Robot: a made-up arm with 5 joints. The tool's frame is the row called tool. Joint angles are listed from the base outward. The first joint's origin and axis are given. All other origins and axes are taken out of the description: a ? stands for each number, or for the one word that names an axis. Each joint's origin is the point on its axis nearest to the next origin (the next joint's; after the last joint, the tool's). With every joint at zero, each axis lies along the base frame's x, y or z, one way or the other. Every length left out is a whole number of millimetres.
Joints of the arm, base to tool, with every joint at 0 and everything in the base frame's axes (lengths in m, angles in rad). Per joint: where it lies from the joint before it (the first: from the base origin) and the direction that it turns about. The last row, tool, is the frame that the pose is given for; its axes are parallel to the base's.
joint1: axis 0 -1 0 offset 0 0.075 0.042
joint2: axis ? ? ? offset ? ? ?
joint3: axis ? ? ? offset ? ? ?
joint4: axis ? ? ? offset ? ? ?
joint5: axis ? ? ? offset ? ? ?
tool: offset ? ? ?
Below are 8 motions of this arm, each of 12 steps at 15 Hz.
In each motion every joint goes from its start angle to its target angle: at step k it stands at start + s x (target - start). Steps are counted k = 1, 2, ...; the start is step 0. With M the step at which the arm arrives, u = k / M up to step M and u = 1 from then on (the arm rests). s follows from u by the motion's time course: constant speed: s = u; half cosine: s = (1 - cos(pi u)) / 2; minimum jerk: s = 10 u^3 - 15 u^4 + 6 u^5.
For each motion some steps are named. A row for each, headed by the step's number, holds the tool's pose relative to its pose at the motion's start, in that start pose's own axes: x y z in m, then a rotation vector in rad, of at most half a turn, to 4 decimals.
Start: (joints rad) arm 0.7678 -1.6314 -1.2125 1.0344 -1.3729
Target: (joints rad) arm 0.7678 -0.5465 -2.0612 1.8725 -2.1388
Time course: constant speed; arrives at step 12
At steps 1, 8, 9, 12:
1: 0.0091 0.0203 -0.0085 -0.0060 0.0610 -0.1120
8: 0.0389 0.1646 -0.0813 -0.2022 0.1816 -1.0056
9: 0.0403 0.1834 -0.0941 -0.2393 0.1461 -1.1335
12: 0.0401 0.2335 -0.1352 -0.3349 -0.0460 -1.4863

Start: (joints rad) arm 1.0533 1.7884 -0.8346 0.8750 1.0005
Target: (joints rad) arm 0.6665 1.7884 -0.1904 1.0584 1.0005
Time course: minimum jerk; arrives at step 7
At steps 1, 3, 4, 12:
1: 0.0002 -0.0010 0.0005 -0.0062 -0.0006 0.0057
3: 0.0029 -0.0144 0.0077 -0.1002 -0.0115 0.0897
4: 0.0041 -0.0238 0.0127 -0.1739 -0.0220 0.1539
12: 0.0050 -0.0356 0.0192 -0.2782 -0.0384 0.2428

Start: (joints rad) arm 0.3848 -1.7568 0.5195 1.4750 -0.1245
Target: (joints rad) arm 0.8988 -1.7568 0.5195 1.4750 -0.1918
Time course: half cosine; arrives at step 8
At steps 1, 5, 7, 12:
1: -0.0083 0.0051 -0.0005 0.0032 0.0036 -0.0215
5: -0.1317 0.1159 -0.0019 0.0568 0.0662 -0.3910
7: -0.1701 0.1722 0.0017 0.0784 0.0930 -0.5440
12: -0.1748 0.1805 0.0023 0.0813 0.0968 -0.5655

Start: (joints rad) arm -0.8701 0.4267 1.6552 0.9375 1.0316
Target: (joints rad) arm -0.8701 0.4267 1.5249 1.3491 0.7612
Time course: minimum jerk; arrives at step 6
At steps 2, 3, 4, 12:
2: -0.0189 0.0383 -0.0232 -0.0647 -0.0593 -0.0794
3: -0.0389 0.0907 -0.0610 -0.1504 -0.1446 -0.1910
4: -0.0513 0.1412 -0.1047 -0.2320 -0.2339 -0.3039
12: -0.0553 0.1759 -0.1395 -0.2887 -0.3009 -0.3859

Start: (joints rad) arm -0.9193 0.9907 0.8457 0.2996 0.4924
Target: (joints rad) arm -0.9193 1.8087 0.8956 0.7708 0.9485
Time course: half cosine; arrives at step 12
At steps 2, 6, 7, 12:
2: -0.0062 -0.0152 -0.0236 -0.0283 -0.0674 0.0661
6: 0.0091 -0.1259 -0.1738 -0.2403 -0.4996 0.4788
7: 0.0318 -0.1599 -0.2138 -0.3141 -0.6283 0.5951
12: 0.1351 -0.2477 -0.3036 -0.5533 -0.9984 0.9006

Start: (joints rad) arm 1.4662 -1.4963 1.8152 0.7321 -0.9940
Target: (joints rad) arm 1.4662 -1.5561 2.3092 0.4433 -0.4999
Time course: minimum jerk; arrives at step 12
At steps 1, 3, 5, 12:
1: 0.0003 0.0001 0.0006 -0.0025 -0.0006 0.0042
3: 0.0069 0.0022 0.0124 -0.0508 -0.0106 0.0860
5: 0.0233 0.0126 0.0434 -0.1739 -0.0281 0.2840
12: 0.0581 0.0830 0.1296 -0.5315 -0.0236 0.7816

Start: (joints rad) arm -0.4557 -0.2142 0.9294 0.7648 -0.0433
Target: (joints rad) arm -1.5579 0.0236 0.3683 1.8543 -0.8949
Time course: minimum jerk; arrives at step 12
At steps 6, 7, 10, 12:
6: 0.0609 -0.0799 -0.2043 0.5435 -0.0978 -0.3387
7: 0.0805 -0.0642 -0.2477 0.7003 -0.0466 -0.5019
10: 0.1206 -0.0017 -0.2866 0.9349 0.1504 -0.8988
12: 0.1258 0.0066 -0.2871 0.9521 0.1786 -0.9485

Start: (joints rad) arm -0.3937 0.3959 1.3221 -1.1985 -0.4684
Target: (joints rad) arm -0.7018 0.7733 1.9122 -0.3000 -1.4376
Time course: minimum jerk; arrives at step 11
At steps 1, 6, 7, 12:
1: -0.0030 0.0015 -0.0016 0.0006 -0.0085 -0.0083
6: -0.1294 0.1321 -0.2095 0.2851 -0.7494 -0.6408
7: -0.1198 0.1623 -0.2671 0.4466 -0.9327 -0.7679
12: -0.0797 0.2029 -0.3413 0.7806 -1.1883 -0.9161

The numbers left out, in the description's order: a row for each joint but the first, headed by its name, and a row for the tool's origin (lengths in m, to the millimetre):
joint2: axis 0 0 1, xyz -0.114 0 0.055
joint3: axis -1 0 0, xyz -0.015 -0.106 0
joint4: axis 0 -1 0, xyz 0 -0.208 0.027
joint5: axis 0 0 1, xyz -0.111 0 0.276
tool: xyz -0.195 -0.046 0

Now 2 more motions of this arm.
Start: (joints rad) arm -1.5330 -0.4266 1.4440 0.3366 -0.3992
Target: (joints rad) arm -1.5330 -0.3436 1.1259 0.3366 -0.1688
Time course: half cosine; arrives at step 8
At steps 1, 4, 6, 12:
1: 0.0002 -0.0044 -0.0031 0.0119 0.0016 0.0052
4: 0.0023 -0.0552 -0.0472 0.1577 0.0129 0.0705
6: 0.0043 -0.0899 -0.0877 0.2709 0.0122 0.1232
12: 0.0053 -0.1029 -0.1062 0.3181 0.0095 0.1456

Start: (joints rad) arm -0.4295 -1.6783 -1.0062 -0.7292 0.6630
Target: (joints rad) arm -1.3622 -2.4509 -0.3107 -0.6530 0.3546
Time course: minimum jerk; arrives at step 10
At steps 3, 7, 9, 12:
3: -0.0022 0.2012 0.0029 -0.2083 -0.0074 -0.2635
7: 0.3254 0.7675 -0.3928 -1.1080 -0.2267 -1.2526
9: 0.4302 0.7807 -0.5352 -1.3166 -0.3372 -1.4440
12: 0.4359 0.7800 -0.5431 -1.3281 -0.3441 -1.4541

